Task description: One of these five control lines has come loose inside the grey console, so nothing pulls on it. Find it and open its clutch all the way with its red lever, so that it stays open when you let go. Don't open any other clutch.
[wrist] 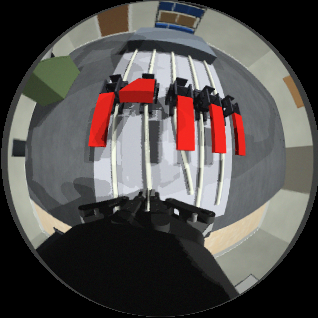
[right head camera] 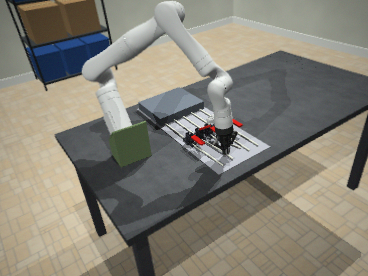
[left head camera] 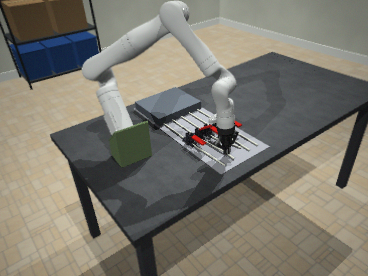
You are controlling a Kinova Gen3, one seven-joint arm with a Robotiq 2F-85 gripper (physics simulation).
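Frame: origin at the arm's base, x back, y down, z right, level; centimetres.
Where they show: gripper, fingertip midpoint: (wrist: 149,193) (right head camera: 226,154) (left head camera: 227,154); arm's base, link origin: (right head camera: 123,131) (left head camera: 124,131).
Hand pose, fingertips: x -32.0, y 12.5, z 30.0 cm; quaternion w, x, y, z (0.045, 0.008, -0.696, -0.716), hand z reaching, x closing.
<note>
Each offset is from my fingertips to the top centre of the thing. Level surfaces: height alone.
In the wrist view, five pale control lines run from the grey console @(dx -7.4, dy -3.8, dz -50.5 cm) (left head camera: 167,104) (right head camera: 171,104) (wrist: 167,36) through black clutches. The second line from the left (wrist: 147,150) runs down between the fingertips of my gripper (left head camera: 227,151) (right head camera: 226,151) (wrist: 149,193), which is shut on it low over the board. That line's red lever (wrist: 137,91) is turned sideways to the left. The leftmost lever @(dx +6.0, dy -5.0, dz -13.7 cm) (left head camera: 198,140) (right head camera: 198,140) (wrist: 101,120), the third @(dx -5.0, dy -5.0, dz -13.0 cm) (wrist: 185,122), the fourth @(dx -10.5, dy -5.0, dz -12.6 cm) (wrist: 218,127) and the fifth @(dx -16.0, dy -5.0, dz -12.2 cm) (wrist: 239,132) point toward the gripper side. The console's inside is hidden.
A pale board @(dx -4.3, dy +0.6, dz -3.0 cm) (left head camera: 262,146) (right head camera: 262,147) (wrist: 130,170) lies under the lines on the dark table @(dy +0.9 cm) (left head camera: 310,90) (right head camera: 320,95). A green block (left head camera: 132,143) (right head camera: 131,144) (wrist: 52,80) stands near the arm's base. Blue boxes (left head camera: 57,52) (right head camera: 70,56) sit on a shelf behind.
</note>
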